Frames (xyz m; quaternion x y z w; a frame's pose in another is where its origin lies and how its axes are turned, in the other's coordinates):
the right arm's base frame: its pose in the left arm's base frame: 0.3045 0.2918 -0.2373 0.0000 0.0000 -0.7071 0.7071
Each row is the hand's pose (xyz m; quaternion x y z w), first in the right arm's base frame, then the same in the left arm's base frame.
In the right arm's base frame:
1: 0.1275 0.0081 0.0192 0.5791 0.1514 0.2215 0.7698
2: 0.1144 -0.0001 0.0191 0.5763 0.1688 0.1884 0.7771
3: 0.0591 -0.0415 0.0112 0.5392 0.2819 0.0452 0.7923
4: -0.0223 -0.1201 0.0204 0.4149 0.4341 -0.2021 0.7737
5: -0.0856 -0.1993 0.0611 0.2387 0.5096 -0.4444 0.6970
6: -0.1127 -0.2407 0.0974 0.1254 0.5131 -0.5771 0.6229
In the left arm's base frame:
1: 0.3126 0.1643 -0.2181 0.5166 -0.3024 -0.3877 0.7010
2: 0.3044 0.1774 -0.2182 0.5269 -0.2881 -0.4163 0.6827
3: 0.2630 0.2327 -0.2261 0.5806 -0.1819 -0.5283 0.5922
4: 0.1844 0.3141 -0.2169 0.6003 0.0136 -0.6900 0.4042
5: 0.1052 0.3774 -0.1762 0.5291 0.1916 -0.8071 0.1786
6: 0.0638 0.4045 -0.1399 0.4515 0.2741 -0.8485 0.0324

